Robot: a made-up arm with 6 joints.
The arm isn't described. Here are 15 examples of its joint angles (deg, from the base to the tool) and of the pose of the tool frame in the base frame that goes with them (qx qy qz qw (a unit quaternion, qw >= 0); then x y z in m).
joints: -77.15 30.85 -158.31 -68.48 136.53 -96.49
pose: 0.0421 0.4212 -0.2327 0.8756 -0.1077 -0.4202 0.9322
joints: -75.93 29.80 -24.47 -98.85 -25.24 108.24
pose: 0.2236 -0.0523 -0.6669 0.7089 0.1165 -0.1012 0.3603
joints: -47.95 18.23 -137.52 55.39 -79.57 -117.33
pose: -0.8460 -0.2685 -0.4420 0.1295 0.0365 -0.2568 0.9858
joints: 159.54 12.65 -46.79 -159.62 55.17 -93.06
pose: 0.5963 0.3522 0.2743 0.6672 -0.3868 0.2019 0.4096
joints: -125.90 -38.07 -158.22 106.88 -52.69 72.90
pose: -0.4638 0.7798 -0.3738 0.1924 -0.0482 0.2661 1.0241
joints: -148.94 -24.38 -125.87 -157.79 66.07 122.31
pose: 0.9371 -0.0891 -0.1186 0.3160 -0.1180 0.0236 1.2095
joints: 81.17 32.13 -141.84 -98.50 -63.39 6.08
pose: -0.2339 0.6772 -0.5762 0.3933 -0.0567 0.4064 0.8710
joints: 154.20 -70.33 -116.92 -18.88 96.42 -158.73
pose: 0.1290 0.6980 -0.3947 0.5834 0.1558 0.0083 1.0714
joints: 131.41 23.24 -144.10 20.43 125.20 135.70
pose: -0.1294 0.0821 0.0598 0.9864 -0.3220 0.3353 0.8582
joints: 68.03 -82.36 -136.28 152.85 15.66 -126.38
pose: -0.6431 0.6225 0.1020 0.4342 -0.0983 -0.4324 0.9716
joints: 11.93 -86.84 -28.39 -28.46 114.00 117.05
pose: -0.0869 -0.2062 -0.8318 0.5079 0.1991 -0.0516 0.6874
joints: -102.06 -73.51 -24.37 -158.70 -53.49 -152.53
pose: -0.0825 -0.4038 -0.8426 0.3466 -0.0316 -0.1325 0.5883
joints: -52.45 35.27 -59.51 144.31 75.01 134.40
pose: -0.4614 -0.5747 0.2395 0.6321 0.2679 -0.3502 0.3721
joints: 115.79 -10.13 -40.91 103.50 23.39 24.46
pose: 0.3006 0.3964 -0.0071 0.8675 -0.0983 0.3994 0.5076
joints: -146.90 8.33 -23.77 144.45 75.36 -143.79
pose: -0.4711 -0.5110 -0.6756 0.2463 -0.2741 -0.1601 0.3570
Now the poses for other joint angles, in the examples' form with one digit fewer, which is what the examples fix.
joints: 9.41 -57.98 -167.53 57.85 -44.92 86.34
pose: -0.782 0.055 -0.388 0.485 -0.441 -0.230 0.815
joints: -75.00 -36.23 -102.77 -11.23 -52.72 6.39
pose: 0.613 0.780 -0.120 0.030 -0.040 0.047 1.103
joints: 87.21 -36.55 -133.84 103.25 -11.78 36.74
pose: 0.910 0.388 -0.137 0.051 0.147 -0.034 1.141
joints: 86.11 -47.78 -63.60 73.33 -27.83 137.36
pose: 0.551 0.648 -0.522 0.059 0.177 0.191 0.947
